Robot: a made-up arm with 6 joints.
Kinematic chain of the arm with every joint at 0, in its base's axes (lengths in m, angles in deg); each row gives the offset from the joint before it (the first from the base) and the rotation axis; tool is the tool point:
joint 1: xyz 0 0 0.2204 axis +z
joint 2: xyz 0 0.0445 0 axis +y
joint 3: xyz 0 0 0.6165 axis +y
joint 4: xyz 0 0 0.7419 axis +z
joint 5: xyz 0 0 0 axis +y
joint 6: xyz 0 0 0.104 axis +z
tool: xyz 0 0 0
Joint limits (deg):
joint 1: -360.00..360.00
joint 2: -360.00..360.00
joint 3: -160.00..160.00
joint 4: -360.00..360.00
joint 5: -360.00..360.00
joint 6: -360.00..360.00
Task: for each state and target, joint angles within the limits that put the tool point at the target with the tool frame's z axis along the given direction. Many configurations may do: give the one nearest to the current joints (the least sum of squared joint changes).
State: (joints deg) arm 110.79 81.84 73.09 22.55 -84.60 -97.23
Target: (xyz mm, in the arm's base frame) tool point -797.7 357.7 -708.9 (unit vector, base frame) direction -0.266 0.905 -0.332
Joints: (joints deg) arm 157.97 107.75 54.55 58.25 -60.37 -97.23
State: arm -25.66 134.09 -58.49 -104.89 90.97 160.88
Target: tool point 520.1 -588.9 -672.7 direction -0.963 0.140 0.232
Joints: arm -47.16 160.86 -44.03 -77.56 141.29 160.88
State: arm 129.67 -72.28 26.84 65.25 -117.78 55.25
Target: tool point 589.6 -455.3 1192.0 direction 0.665 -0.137 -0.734
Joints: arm 143.46 -58.46 46.38 20.72 -126.08 55.25
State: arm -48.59 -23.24 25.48 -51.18 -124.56 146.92
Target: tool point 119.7 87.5 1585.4 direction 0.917 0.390 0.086
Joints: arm -60.12 -4.65 6.31 -96.69 -84.87 146.92
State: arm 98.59 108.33 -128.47 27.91 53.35 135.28
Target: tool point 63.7 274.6 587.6 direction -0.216 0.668 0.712
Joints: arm 55.68 131.33 -150.61 40.90 57.98 135.28
